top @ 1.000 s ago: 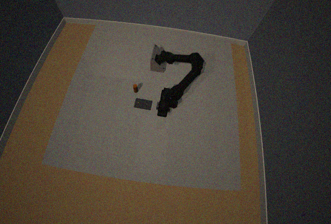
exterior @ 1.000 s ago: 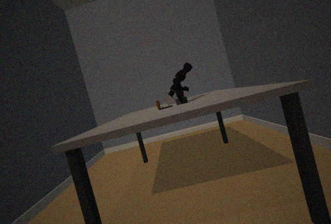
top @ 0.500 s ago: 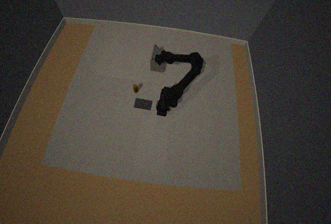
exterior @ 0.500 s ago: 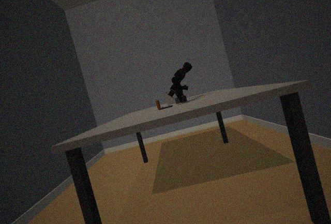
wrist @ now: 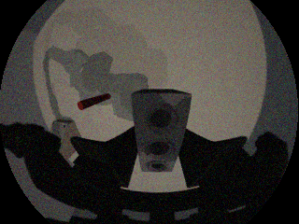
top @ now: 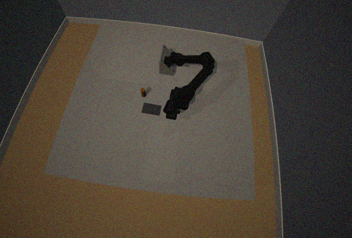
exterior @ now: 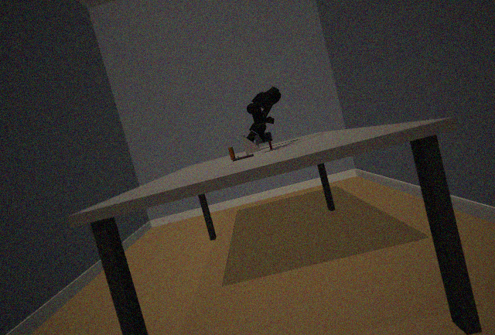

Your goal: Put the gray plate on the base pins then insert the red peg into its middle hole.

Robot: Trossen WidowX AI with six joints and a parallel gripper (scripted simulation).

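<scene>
My gripper tip is 14 cm to the left of the dark base and 6 cm above it. From my gripper tip the other things lie so: gray plate: 3 cm above; red peg: 11 cm behind, 3 cm to the left, 3 cm below; orange cylinder: 22 cm to the right, 9 cm behind, 3 cm below.
</scene>
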